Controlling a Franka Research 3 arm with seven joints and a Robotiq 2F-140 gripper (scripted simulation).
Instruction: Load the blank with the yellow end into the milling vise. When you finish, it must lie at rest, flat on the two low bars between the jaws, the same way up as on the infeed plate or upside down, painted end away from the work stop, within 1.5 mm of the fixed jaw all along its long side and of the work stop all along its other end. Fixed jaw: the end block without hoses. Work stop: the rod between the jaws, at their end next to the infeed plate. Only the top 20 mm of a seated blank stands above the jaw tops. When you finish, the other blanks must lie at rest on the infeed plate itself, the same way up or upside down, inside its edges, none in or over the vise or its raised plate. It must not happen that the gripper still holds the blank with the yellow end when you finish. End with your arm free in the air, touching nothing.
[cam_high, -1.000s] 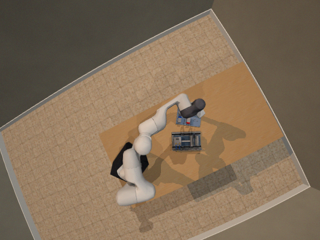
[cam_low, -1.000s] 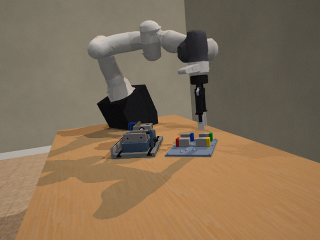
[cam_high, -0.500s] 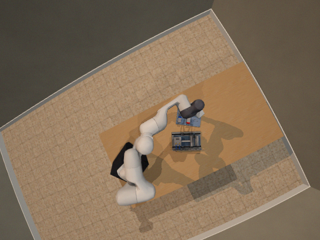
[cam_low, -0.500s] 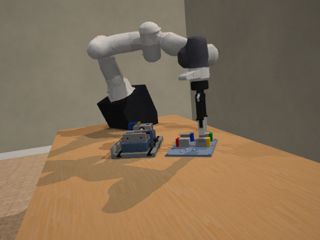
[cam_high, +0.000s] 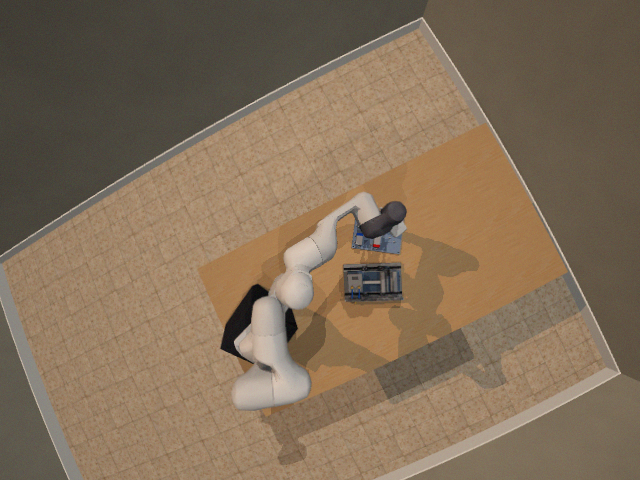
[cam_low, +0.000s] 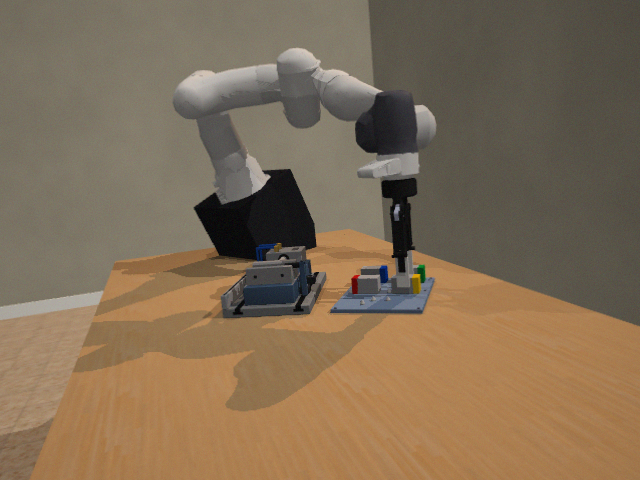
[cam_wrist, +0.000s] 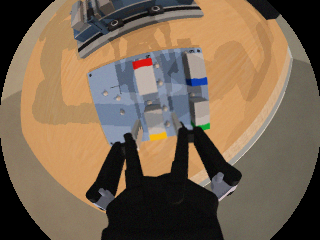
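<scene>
Right now my hand is 3 cm above the yellow-ended blank. Round my hand: infeed plate 3 cm behind, 4 cm to the right, 5 cm below; then red-ended blank 6 cm behind, 7 cm to the right, 3 cm below; then green-ended blank 6 cm behind, 6 cm to the left, 3 cm below.
</scene>
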